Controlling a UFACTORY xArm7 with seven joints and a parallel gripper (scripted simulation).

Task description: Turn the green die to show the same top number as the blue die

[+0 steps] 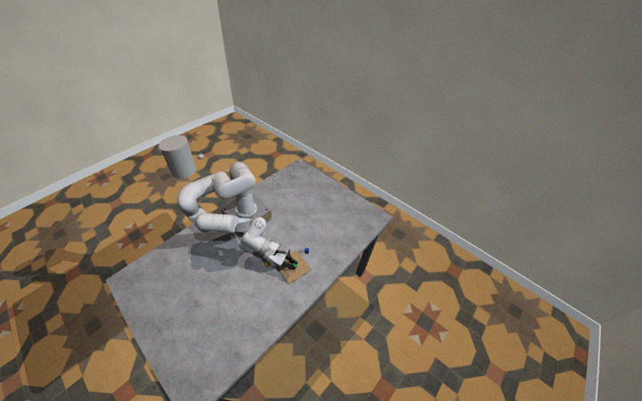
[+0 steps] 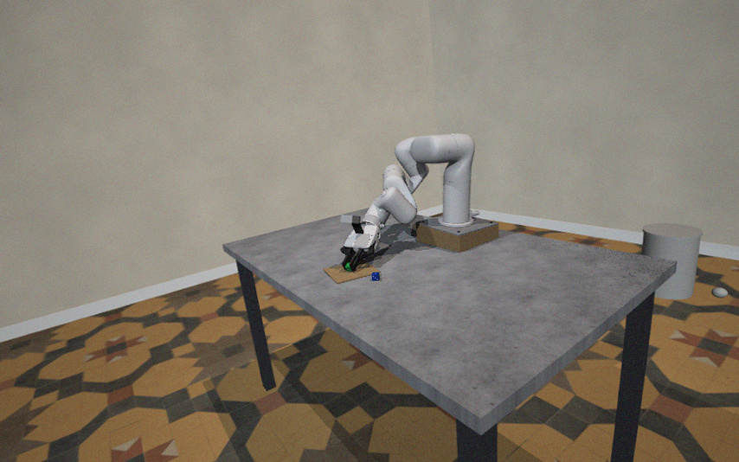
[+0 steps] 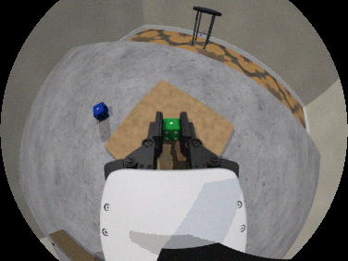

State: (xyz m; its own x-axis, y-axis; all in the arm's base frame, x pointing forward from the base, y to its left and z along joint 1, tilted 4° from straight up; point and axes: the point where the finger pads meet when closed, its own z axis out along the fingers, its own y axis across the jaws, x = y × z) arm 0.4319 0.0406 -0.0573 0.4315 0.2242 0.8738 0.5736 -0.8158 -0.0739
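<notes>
Now: the tan mat 3 cm below my hand. Round my hand: green die 1 cm ahead, 1 cm below; yellow die 8 cm behind, 10 cm to the right, 2 cm below; blue die 3 cm behind, 11 cm to the left, 2 cm below.
</notes>
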